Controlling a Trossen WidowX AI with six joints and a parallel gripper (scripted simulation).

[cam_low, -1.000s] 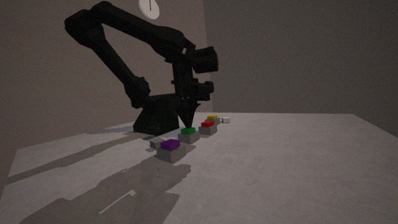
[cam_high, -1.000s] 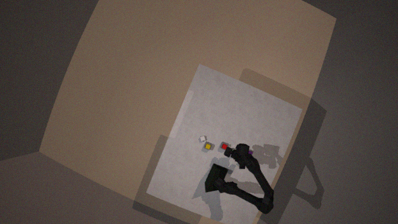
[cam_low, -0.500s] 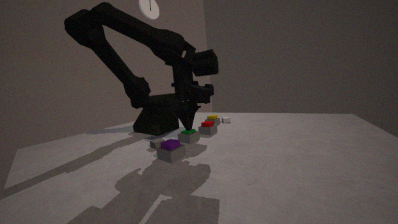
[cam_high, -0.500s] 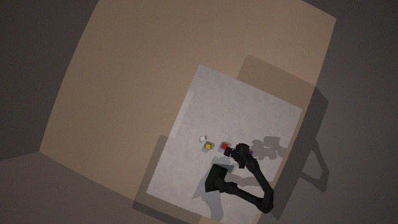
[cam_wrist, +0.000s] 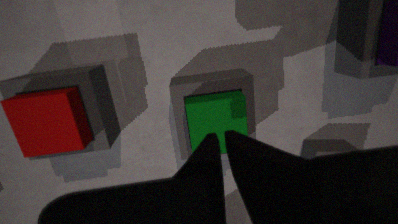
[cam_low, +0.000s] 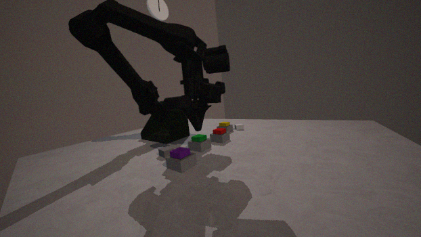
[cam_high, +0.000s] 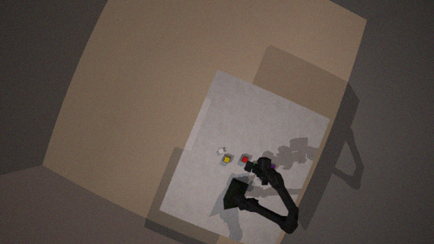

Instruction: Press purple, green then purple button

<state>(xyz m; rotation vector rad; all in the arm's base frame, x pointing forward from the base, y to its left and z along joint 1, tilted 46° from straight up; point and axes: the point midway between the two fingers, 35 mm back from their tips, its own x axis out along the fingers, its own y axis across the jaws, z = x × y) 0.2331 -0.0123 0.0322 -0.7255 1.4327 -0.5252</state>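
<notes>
The green button is 20 mm below my gripper tip. The rest, counted from my gripper tip: red button: 10 mm ahead, 90 mm to the left, 20 mm below; purple button: 50 mm ahead, 110 mm to the right, 20 mm below; small grey block: 50 mm behind, 90 mm to the right, 40 mm below.
</notes>
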